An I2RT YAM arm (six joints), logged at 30 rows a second.
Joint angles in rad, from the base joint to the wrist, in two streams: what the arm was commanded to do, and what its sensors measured. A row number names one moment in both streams.
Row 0, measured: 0.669, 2.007, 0.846, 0.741, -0.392, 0.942
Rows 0 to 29, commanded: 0.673, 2.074, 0.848, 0.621, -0.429, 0.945; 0.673, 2.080, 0.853, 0.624, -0.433, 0.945; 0.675, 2.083, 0.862, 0.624, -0.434, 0.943; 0.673, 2.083, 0.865, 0.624, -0.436, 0.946; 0.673, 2.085, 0.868, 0.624, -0.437, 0.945; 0.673, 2.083, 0.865, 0.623, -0.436, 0.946; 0.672, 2.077, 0.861, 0.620, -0.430, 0.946; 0.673, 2.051, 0.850, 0.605, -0.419, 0.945; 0.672, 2.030, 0.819, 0.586, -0.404, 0.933; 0.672, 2.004, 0.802, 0.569, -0.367, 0.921; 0.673, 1.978, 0.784, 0.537, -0.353, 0.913; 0.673, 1.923, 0.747, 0.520, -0.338, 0.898; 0.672, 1.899, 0.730, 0.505, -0.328, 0.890; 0.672, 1.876, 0.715, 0.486, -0.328, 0.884; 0.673, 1.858, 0.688, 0.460, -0.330, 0.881; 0.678, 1.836, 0.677, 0.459, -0.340, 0.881; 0.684, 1.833, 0.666, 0.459, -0.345, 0.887; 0.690, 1.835, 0.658, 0.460, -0.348, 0.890; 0.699, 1.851, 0.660, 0.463, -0.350, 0.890; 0.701, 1.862, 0.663, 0.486, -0.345, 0.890; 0.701, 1.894, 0.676, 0.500, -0.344, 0.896; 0.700, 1.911, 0.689, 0.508, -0.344, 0.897; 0.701, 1.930, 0.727, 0.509, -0.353, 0.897; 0.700, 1.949, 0.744, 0.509, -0.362, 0.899; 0.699, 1.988, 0.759, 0.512, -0.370, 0.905; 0.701, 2.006, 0.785, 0.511, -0.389, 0.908; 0.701, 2.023, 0.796, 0.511, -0.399, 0.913; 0.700, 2.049, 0.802, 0.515, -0.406, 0.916; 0.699, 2.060, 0.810, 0.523, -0.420, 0.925; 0.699, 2.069, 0.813, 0.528, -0.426, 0.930
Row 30, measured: 0.693, 1.982, 0.830, 0.674, -0.443, 0.942
